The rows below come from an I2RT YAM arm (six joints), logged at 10 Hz.
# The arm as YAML. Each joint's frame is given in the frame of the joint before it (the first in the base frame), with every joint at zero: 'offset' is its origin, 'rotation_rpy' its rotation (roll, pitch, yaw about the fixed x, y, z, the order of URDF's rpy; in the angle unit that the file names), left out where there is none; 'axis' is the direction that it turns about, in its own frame. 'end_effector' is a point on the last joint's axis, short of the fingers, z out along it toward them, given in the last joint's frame.
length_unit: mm
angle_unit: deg
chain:
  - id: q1
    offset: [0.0, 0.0, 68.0]
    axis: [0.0, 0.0, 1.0]
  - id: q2
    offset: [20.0, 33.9, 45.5]
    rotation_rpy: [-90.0, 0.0, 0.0]
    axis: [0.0, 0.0, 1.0]
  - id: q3
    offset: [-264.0, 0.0, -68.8]
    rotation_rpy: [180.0, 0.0, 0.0]
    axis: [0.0, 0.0, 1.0]
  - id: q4
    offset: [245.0, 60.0, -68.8]
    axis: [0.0, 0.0, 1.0]
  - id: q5
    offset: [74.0, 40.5, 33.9]
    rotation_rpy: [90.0, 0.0, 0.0]
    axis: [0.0, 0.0, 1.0]
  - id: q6
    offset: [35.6, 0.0, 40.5]
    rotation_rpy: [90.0, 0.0, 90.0]
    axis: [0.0, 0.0, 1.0]
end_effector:
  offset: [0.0, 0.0, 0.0]
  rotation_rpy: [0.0, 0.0, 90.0]
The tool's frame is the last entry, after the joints.
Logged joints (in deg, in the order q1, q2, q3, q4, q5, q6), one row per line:
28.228 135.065 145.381 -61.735 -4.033 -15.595
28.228 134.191 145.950 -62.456 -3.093 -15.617
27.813 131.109 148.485 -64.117 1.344 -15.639
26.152 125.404 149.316 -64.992 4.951 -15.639
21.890 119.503 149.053 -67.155 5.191 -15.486
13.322 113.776 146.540 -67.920 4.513 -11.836
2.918 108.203 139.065 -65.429 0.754 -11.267
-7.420 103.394 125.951 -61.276 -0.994 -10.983
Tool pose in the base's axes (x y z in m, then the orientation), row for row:
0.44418 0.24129 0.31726 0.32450 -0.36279 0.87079 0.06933
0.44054 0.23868 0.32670 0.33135 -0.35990 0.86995 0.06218
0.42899 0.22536 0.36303 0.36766 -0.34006 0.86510 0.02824
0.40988 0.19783 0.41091 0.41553 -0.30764 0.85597 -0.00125
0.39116 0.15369 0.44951 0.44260 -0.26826 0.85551 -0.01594
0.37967 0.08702 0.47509 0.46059 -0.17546 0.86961 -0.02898
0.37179 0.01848 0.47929 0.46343 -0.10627 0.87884 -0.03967
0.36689 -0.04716 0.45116 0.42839 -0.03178 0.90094 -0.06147
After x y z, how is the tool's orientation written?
As a quaternion, w x y z.
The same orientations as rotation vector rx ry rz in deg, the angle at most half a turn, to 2 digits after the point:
-54.51 130.85 10.42
-53.90 130.28 9.31
-50.04 127.31 4.16
-44.27 123.18 -0.18
-38.13 121.60 -2.27
-24.74 122.61 -4.09
-14.96 123.76 -5.59
-4.55 128.89 -8.79

